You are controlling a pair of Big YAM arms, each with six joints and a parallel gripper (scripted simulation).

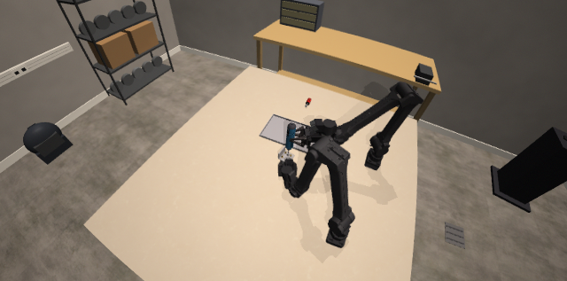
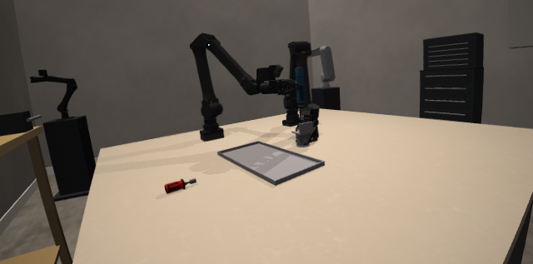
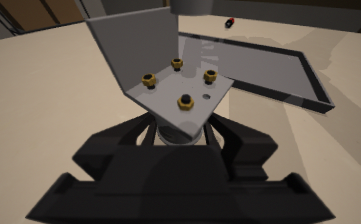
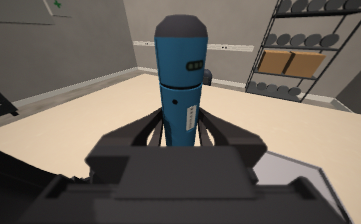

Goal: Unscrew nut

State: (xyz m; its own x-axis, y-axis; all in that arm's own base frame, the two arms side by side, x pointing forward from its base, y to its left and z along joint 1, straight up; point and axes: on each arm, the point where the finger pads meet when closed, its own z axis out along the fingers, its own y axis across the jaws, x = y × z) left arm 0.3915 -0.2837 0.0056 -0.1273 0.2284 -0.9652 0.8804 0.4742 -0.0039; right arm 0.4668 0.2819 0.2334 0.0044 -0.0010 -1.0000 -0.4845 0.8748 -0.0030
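The joint module is 10 mm above my left hand. Round my left hand: red-handled tool 550 mm to the right, 170 mm ahead, 10 mm below; bracket 50 mm above; grey tray 220 mm to the right, 70 mm ahead, 20 mm below.
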